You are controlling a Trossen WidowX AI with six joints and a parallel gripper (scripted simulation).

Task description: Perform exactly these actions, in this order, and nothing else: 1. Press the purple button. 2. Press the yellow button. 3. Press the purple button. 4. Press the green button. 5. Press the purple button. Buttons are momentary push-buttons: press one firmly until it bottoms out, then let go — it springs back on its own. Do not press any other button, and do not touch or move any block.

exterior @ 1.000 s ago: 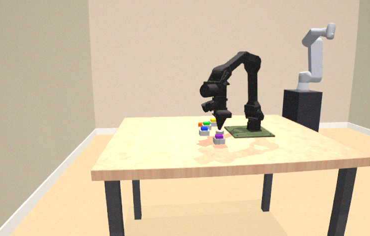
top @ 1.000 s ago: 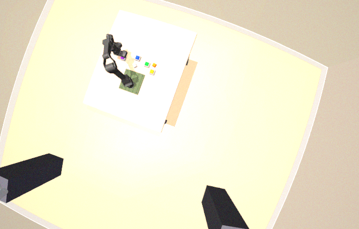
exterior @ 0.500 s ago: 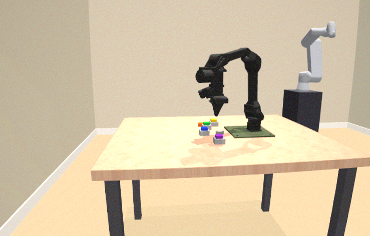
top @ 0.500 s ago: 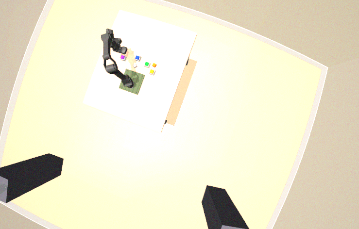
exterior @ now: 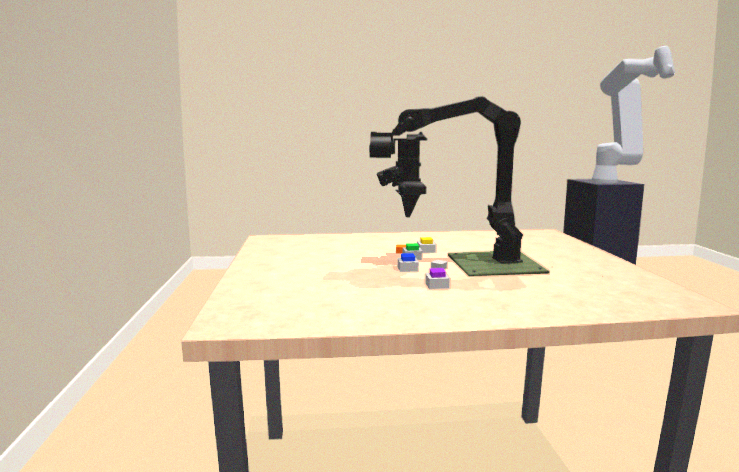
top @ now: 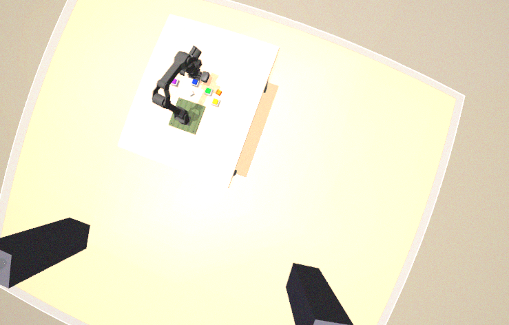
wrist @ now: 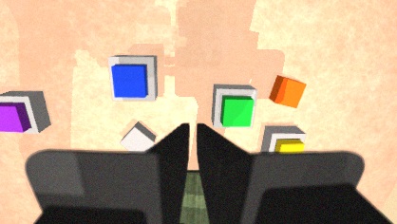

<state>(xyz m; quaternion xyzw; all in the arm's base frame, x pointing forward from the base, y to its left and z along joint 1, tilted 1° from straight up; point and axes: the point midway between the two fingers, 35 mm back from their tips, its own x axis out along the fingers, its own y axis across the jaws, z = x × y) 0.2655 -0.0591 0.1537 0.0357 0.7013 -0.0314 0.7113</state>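
Right now my gripper tip is 9 cm past the yellow button, 12 cm to the left of it and 9 cm above it. From my gripper tip the other things lie so: blue button (1 cm ahead, 6 cm to the left, 9 cm below); small grey block (7 cm behind, 7 cm to the left, 12 cm below); green button (3 cm behind, 5 cm to the right, 9 cm below).
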